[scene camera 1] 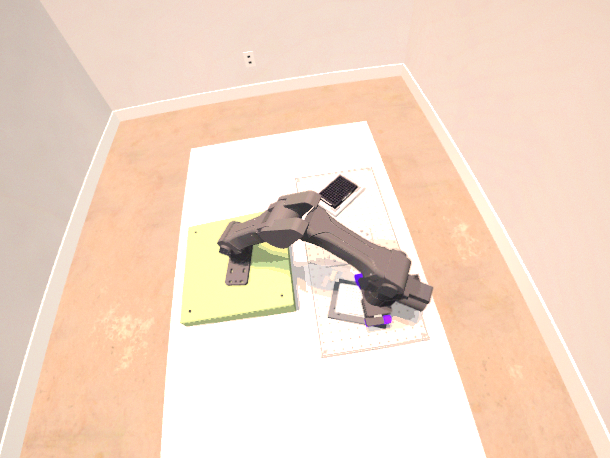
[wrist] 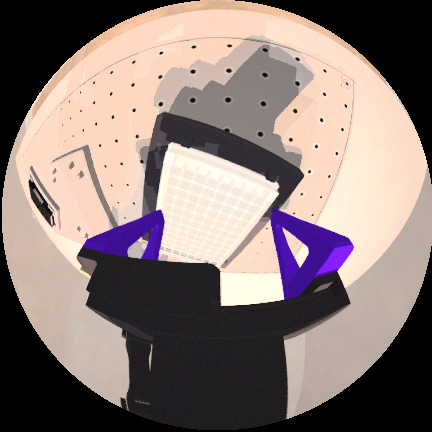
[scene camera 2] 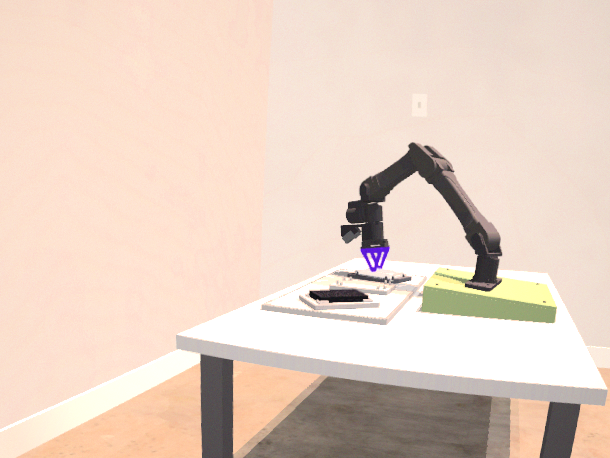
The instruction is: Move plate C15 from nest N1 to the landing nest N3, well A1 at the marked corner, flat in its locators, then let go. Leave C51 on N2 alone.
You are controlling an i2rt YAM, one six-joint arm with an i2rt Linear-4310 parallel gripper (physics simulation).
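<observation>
A white well plate (scene camera 1: 349,298) (scene camera 2: 378,274) (wrist: 200,190) lies in a dark nest (scene camera 1: 347,318) (wrist: 225,142) and looks flat. My gripper (scene camera 1: 373,299) (scene camera 2: 374,270) (wrist: 217,214) is open, pointing down over this plate. In the wrist view its purple fingers stand apart on either side of the plate's near part; their exact height is unclear. A black well plate (scene camera 1: 340,190) (scene camera 2: 339,295) lies on a white nest (scene camera 1: 351,197) (scene camera 2: 320,304). An empty white nest (scene camera 2: 360,286) (wrist: 85,200) stands between them. No labels or A1 mark are readable.
The nests stand on a perforated baseboard (scene camera 1: 350,345) (wrist: 320,135) on the white table (scene camera 1: 240,390) (scene camera 2: 450,350). The dark arm (scene camera 1: 345,240) (scene camera 2: 450,195) rises from a yellow-green base block (scene camera 1: 235,305) (scene camera 2: 485,305) beside the board.
</observation>
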